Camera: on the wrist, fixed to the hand. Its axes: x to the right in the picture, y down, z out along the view.
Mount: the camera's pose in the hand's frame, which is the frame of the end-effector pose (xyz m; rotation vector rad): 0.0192 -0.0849 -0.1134 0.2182 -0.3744 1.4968
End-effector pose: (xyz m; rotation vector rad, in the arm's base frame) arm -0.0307 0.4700 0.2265 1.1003 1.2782 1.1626
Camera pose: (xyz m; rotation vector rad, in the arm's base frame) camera -0.1435 0.4753 0.1388 2.4398 0.0879 1.6852
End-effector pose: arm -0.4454 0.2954 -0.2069 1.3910 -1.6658 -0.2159
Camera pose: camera -0.3037 0.2957 -0.1880 -0.0667 -2.6313 0.6107
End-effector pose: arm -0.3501 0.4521 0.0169 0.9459 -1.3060 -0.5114
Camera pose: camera -0.2217 0.4239 -0.0393 -0.1586 -2.0146 0.6637
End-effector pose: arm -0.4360 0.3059 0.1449 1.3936 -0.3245 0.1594
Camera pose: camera -0.3777 0.4008 0.0553 1.1144 -1.6617 1.1808
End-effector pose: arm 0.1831 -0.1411 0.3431 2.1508 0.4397 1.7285
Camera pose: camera 0.0742 -0.0485 0.3439 -1.9916 0.9664 -1.0610
